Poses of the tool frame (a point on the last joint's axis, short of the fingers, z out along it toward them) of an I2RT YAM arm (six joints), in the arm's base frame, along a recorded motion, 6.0 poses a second.
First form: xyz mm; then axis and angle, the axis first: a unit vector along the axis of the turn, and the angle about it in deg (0 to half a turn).
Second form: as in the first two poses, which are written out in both.
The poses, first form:
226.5 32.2 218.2 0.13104 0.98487 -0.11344 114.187
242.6 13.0 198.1 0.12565 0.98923 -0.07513 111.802
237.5 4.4 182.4 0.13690 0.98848 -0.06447 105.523
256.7 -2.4 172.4 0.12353 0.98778 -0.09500 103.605
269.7 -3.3 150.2 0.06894 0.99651 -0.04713 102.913
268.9 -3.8 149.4 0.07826 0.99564 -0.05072 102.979
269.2 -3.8 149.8 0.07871 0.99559 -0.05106 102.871
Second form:
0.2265 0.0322 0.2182 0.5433 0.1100 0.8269 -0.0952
0.2426 0.0130 0.1981 0.5606 0.1040 0.8191 -0.0622
0.2375 0.0044 0.1824 0.6051 0.1090 0.7870 -0.0513
0.2567 -0.0024 0.1724 0.6184 0.0971 0.7763 -0.0747
0.2697 -0.0033 0.1502 0.6231 0.0539 0.7794 -0.0369
0.2689 -0.0038 0.1494 0.6227 0.0612 0.7791 -0.0397
0.2692 -0.0038 0.1498 0.6234 0.0615 0.7785 -0.0399

